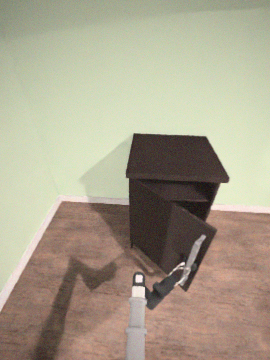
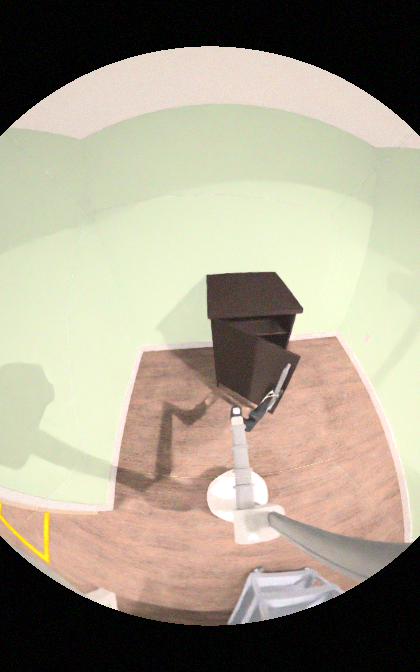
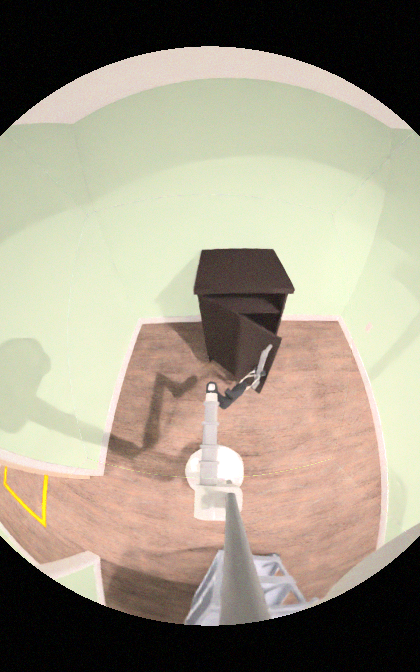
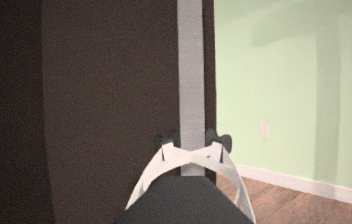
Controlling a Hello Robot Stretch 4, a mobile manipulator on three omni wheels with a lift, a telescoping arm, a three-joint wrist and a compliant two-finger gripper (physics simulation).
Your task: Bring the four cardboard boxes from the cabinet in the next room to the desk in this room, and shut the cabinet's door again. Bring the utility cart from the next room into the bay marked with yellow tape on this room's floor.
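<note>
The dark brown cabinet [image 1: 175,157] [image 2: 252,295] [image 3: 242,270] stands against the far wall. Its door [image 1: 187,235] [image 2: 270,357] [image 3: 254,340] [image 4: 110,100] is hinged at the left and stands partly open. My gripper [image 1: 187,267] [image 2: 273,395] [image 3: 259,372] [image 4: 193,140] is shut on the door's upright light grey handle [image 1: 196,248] [image 2: 283,375] [image 3: 265,355] [image 4: 191,75], one fingertip at each side. Part of a shelf shows above the door; the lower inside is hidden. No cardboard boxes show. The grey utility cart [image 2: 244,595] [image 3: 206,582] stands behind my base, partly cut off.
Yellow tape [image 2: 47,535] [image 3: 45,500] marks the floor at the lower left, beyond the end of the left wall. A wall end [image 3: 75,562] stands at the lower left, left of the cart. Green walls with white baseboards enclose the cabinet's corner of the room.
</note>
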